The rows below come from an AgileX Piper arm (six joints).
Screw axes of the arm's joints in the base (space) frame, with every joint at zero. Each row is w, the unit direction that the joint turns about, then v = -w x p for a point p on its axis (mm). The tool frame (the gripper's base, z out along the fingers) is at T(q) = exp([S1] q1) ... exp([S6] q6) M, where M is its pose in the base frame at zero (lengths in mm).
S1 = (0, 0, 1, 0.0, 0.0, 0.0)
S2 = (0, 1, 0, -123.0, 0.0, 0.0)
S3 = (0, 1, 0, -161.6, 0.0, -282.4)
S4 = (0.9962, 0, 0.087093, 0.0, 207.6, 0.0)
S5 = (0, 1, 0, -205.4, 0.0, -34.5)
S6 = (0.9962, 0, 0.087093, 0.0, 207.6, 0.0)
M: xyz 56.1 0.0 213.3 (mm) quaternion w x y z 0.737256 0 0.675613 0
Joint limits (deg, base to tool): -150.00..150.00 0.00..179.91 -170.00..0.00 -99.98..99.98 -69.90..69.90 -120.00..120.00
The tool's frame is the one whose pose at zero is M.
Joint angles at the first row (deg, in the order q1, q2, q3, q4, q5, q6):
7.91, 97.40, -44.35, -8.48, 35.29, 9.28
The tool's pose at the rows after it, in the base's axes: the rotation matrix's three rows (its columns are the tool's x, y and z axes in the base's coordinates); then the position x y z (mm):
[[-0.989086, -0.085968, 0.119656], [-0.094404, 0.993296, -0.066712], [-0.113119, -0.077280, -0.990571]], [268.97, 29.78, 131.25]
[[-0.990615, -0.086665, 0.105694], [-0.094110, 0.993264, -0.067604], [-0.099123, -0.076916, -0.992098]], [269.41, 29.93, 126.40]
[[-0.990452, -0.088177, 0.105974], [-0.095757, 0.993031, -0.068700], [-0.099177, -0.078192, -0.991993]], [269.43, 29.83, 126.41]
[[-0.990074, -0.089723, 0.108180], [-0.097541, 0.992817, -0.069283], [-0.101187, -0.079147, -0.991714]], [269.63, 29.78, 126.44]
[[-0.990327, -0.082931, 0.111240], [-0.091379, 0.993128, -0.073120], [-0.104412, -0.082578, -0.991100]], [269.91, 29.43, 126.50]
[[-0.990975, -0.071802, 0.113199], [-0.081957, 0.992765, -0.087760], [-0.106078, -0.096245, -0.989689]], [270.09, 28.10, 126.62]
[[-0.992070, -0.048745, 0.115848], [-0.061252, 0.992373, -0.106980], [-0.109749, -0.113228, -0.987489]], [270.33, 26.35, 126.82]
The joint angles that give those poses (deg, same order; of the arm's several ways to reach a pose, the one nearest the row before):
7.91, 98.49, -44.35, -8.31, 34.84, 9.28
7.91, 99.52, -44.35, -8.25, 34.61, 9.28
7.91, 99.52, -44.35, -8.37, 34.61, 9.28
7.91, 99.52, -44.35, -8.48, 34.49, 9.28
7.91, 99.52, -44.35, -8.94, 34.38, 10.03
7.91, 99.52, -44.35, -10.43, 34.49, 11.80
7.91, 99.52, -44.35, -12.38, 34.66, 14.61

